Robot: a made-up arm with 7 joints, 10 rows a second.
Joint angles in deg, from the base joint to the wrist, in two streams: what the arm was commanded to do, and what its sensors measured. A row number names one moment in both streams.
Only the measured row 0 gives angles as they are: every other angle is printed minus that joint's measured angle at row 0.
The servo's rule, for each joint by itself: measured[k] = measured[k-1] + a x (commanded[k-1-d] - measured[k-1]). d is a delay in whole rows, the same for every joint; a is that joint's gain. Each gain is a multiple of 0.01, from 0.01 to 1. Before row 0 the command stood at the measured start. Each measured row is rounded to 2 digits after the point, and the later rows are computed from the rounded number. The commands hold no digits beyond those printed.
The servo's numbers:
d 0
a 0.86 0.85 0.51 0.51 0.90 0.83 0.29
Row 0, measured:
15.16 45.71 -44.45 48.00 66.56 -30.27 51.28
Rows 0 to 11, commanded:
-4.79 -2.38 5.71 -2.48 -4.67 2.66 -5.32
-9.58 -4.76 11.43 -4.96 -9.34 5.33 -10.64
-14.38 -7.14 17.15 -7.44 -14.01 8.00 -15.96
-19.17 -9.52 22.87 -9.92 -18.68 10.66 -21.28
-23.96 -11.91 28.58 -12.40 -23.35 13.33 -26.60
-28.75 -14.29 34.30 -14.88 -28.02 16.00 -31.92
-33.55 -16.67 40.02 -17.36 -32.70 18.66 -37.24
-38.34 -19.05 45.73 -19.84 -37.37 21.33 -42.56
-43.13 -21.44 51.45 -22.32 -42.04 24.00 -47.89
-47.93 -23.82 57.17 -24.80 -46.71 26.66 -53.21
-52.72 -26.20 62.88 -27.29 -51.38 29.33 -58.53
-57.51 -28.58 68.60 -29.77 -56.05 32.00 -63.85
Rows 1 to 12, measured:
-4.12 -2.02 2.91 -1.26 -4.20 2.21 -1.54
-8.82 -4.35 7.26 -3.15 -8.83 4.80 -4.18
-13.60 -6.72 12.30 -5.34 -13.49 7.46 -7.60
-18.39 -9.10 17.69 -7.68 -18.16 10.12 -11.57
-23.18 -11.49 23.24 -10.09 -22.83 12.78 -15.93
-27.97 -13.87 28.88 -12.53 -27.50 15.45 -20.57
-32.77 -16.25 34.56 -14.99 -32.18 18.11 -25.40
-37.56 -18.63 40.26 -17.46 -36.85 20.78 -30.38
-42.35 -21.02 45.97 -19.94 -41.52 23.45 -35.46
-47.15 -23.40 51.68 -22.42 -46.19 26.11 -40.61
-51.94 -25.78 57.39 -24.90 -50.86 28.78 -45.81
-56.73 -28.16 63.11 -27.38 -55.53 31.45 -51.04

